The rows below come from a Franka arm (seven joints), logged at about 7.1 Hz.
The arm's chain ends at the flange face. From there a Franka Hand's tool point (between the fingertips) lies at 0.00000 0.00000 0.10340 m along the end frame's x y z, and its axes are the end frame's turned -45 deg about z.
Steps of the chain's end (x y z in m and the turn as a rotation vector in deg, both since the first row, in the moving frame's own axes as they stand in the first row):
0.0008, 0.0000, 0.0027, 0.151, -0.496, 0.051
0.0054, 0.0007, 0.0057, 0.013, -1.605, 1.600
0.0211, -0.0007, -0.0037, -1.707, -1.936, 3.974
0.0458, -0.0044, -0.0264, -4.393, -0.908, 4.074
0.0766, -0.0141, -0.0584, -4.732, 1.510, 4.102
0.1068, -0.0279, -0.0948, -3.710, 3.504, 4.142
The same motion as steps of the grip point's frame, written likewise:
0.0001, -0.0003, 0.0027, 0.457, -0.244, 0.051
0.0013, 0.0022, 0.0057, 1.144, -1.126, 1.600
0.0108, 0.0140, -0.0038, 0.162, -2.576, 3.974
0.0286, 0.0335, -0.0267, -2.464, -3.748, 4.074
0.0597, 0.0520, -0.0588, -4.414, -2.278, 4.102
0.0947, 0.0650, -0.0952, -5.101, -0.146, 4.142

